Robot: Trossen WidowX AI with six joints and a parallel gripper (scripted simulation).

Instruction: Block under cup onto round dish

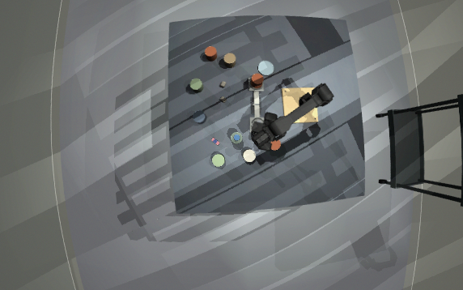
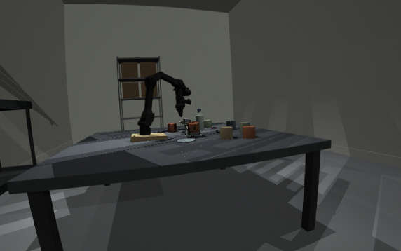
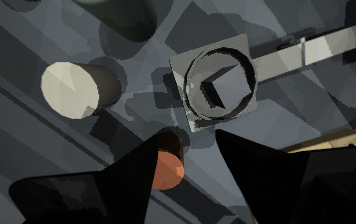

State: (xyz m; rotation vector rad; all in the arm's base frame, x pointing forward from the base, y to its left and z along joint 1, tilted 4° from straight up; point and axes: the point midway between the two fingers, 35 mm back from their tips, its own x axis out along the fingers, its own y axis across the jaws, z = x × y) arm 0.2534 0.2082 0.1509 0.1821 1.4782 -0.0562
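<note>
The round dish is 43 cm to the right of my gripper tip, 11 cm below it and 1 cm behind it. The rest, counted from my gripper tip: blue-capped bottle (15 cm ahead, 4 cm to the left); balance beam (17 cm to the right, 8 cm below, 4 cm ahead); cream cup (15 cm to the left, 8 cm below, 6 cm ahead).
</note>
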